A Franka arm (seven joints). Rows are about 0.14 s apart.
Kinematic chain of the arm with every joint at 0, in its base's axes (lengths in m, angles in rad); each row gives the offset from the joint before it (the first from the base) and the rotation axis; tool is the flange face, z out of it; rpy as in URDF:
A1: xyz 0 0 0.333 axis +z
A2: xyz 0 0 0 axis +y
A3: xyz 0 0 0.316 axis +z
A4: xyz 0.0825 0 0 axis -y
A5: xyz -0.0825 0 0.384 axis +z
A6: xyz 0 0 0 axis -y
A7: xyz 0.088 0 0 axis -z
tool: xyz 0 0 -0.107 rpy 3.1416 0 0
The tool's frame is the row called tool.
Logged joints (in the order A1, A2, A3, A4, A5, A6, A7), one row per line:
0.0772 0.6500 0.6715 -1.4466 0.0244 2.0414 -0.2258
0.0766 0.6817 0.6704 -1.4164 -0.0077 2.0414 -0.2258
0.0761 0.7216 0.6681 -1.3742 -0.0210 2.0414 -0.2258
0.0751 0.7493 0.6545 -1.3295 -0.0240 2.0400 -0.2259
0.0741 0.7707 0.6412 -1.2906 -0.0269 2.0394 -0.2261
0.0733 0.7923 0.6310 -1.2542 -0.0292 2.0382 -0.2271
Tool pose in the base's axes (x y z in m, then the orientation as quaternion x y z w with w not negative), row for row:
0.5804 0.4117 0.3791 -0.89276 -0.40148 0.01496 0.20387
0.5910 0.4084 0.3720 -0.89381 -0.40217 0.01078 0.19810
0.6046 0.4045 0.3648 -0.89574 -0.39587 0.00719 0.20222
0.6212 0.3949 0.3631 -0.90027 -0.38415 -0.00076 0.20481
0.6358 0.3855 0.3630 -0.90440 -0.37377 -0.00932 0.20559
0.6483 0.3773 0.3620 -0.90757 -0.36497 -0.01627 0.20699
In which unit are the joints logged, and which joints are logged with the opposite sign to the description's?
The joints are logged in radians. Opposite sign: none.
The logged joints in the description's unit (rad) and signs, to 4 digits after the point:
0.0772 0.6500 0.6715 -1.4466 0.0244 2.0414 -0.2258
0.0766 0.6817 0.6704 -1.4164 -0.0077 2.0414 -0.2258
0.0761 0.7216 0.6681 -1.3742 -0.0210 2.0414 -0.2258
0.0751 0.7493 0.6545 -1.3295 -0.0240 2.0400 -0.2259
0.0741 0.7707 0.6412 -1.2906 -0.0269 2.0394 -0.2261
0.0733 0.7923 0.6310 -1.2542 -0.0292 2.0382 -0.2271

